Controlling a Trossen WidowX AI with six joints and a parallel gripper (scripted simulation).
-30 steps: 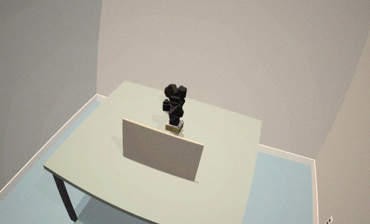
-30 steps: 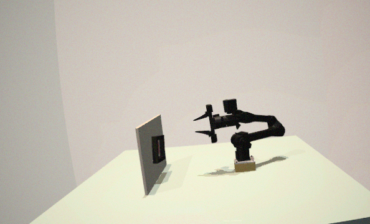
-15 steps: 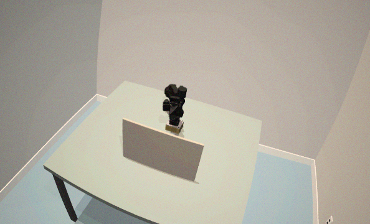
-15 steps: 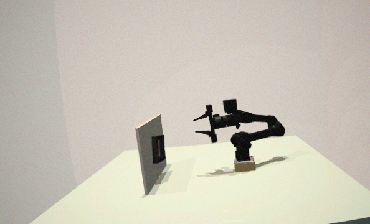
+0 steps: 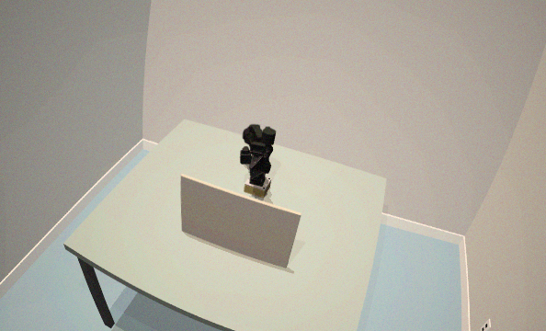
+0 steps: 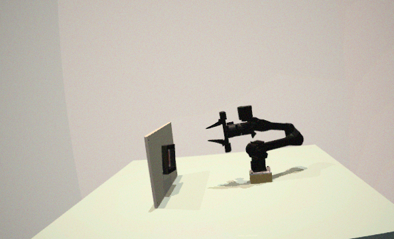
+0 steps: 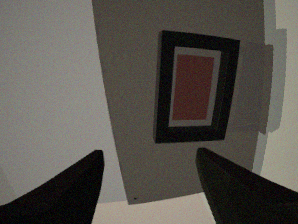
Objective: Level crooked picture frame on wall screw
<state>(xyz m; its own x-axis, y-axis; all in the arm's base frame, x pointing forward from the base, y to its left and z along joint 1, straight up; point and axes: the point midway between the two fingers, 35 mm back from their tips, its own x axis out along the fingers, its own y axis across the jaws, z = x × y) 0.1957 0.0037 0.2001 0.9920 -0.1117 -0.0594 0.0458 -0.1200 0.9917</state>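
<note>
My gripper tip is now 20 cm short of the picture frame, 1 cm to the left of it and 9 cm above it. Also, from my gripper tip: beige wall panel 21 cm ahead, 10 cm below.
</note>
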